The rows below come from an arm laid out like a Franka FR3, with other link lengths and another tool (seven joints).
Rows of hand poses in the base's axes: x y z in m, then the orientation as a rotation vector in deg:
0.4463, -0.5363, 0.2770, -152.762, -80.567, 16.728
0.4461, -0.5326, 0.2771, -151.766, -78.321, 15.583
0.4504, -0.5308, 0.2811, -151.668, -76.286, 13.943
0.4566, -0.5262, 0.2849, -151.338, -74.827, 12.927
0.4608, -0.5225, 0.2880, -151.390, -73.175, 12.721
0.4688, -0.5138, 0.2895, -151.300, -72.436, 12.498
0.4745, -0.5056, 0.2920, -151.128, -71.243, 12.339
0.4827, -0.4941, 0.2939, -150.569, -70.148, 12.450
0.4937, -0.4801, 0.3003, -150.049, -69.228, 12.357
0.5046, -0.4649, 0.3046, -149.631, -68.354, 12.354
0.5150, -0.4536, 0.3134, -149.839, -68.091, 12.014
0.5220, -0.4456, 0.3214, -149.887, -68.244, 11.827
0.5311, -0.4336, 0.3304, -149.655, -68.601, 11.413
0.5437, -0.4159, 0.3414, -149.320, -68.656, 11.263
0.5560, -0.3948, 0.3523, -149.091, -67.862, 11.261
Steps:
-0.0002, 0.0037, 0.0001, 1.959, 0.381, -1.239
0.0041, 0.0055, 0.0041, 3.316, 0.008, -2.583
0.0103, 0.0101, 0.0079, 4.422, -0.068, -3.490
0.0145, 0.0138, 0.0110, 4.966, 0.172, -4.572
0.0225, 0.0225, 0.0125, 5.346, 0.255, -5.041
0.0282, 0.0307, 0.0150, 5.901, 0.512, -5.786
0.0364, 0.0422, 0.0169, 6.632, 1.075, -6.378
0.0474, 0.0562, 0.0233, 7.355, 1.465, -6.877
0.0583, 0.0714, 0.0276, 7.945, 1.848, -7.366
0.0687, 0.0827, 0.0364, 7.982, 1.615, -7.599
0.0757, 0.0907, 0.0444, 7.971, 1.452, -7.517
0.0848, 0.1027, 0.0534, 8.214, 1.242, -7.254
0.0974, 0.1204, 0.0644, 8.526, 1.297, -7.155
0.1097, 0.1415, 0.0753, 8.940, 1.575, -7.633

